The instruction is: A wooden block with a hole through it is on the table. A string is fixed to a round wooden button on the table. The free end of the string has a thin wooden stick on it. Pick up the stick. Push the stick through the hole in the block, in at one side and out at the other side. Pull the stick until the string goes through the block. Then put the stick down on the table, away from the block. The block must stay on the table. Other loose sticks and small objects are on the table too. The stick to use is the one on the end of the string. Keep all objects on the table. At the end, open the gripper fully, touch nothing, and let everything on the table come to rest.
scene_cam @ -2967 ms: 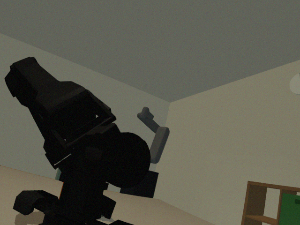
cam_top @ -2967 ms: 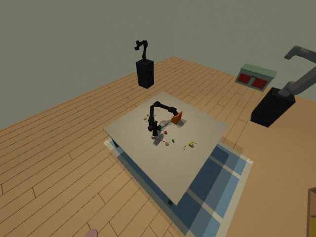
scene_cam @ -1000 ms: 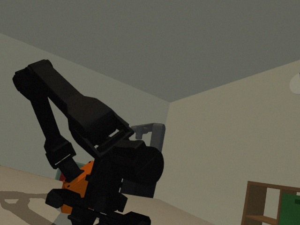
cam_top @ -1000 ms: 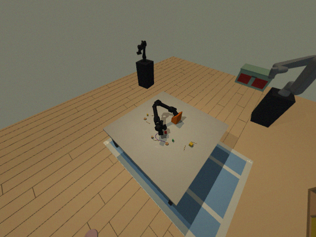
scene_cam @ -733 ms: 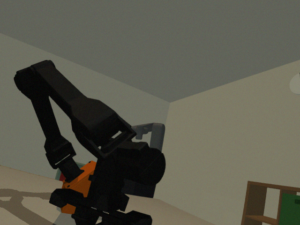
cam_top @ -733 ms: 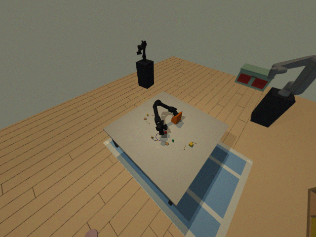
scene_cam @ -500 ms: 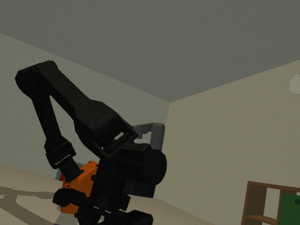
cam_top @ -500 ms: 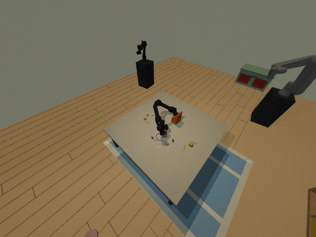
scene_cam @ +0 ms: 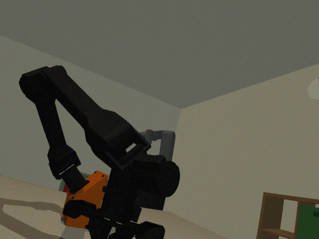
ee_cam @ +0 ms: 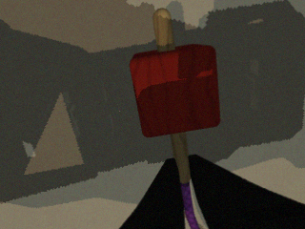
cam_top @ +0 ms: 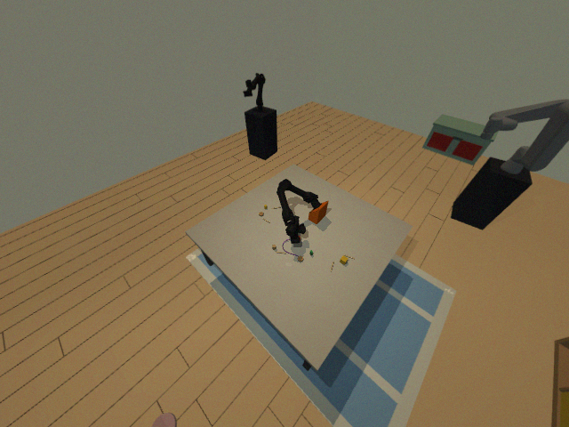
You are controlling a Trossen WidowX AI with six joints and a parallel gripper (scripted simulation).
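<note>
Right now the red block is 2 cm behind my gripper tip and 3 cm to the left of it. From my gripper tip the other things lie so: green piece: 3 cm ahead, 18 cm to the left; yellow cube: 4 cm behind, 39 cm to the left, 1 cm above.
</note>
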